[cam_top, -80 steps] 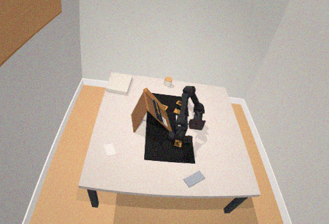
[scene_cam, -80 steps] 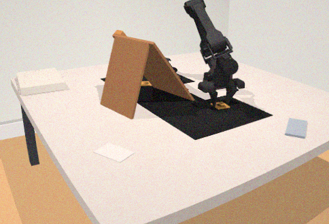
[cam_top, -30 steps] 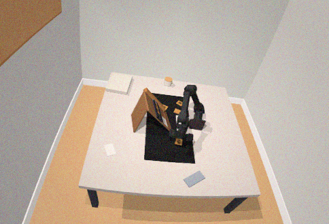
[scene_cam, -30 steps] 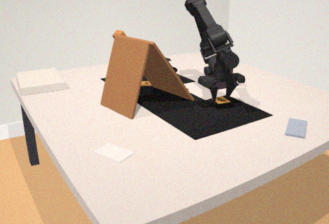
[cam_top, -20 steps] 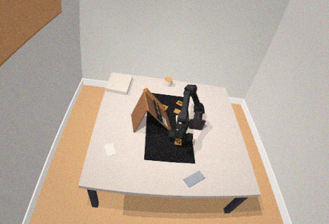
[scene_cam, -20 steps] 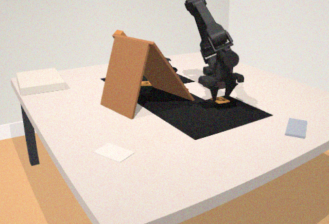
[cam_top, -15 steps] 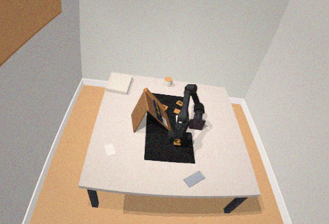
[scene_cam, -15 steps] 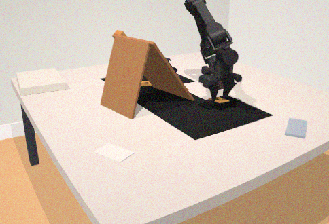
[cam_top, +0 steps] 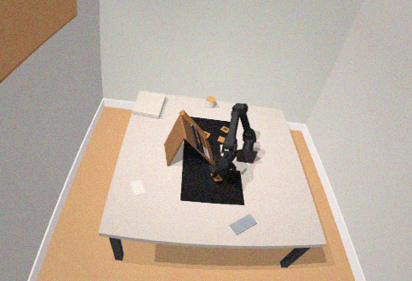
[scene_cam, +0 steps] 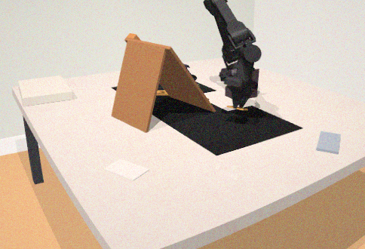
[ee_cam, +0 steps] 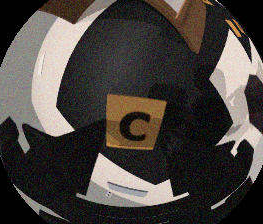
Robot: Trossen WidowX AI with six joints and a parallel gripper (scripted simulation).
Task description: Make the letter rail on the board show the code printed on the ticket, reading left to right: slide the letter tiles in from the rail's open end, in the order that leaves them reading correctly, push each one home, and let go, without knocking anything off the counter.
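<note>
Right now the white ticket is 170 mm to the right of my gripper tip, 70 mm ahead of it and 30 mm above it. Also, from my gripper tip: black mat (230 mm to the right, 60 mm below, 20 mm behind); blue-grey card (280 mm to the left, 160 mm behind, 50 mm below); letter tile marked c (right at my gripper tip).
</note>
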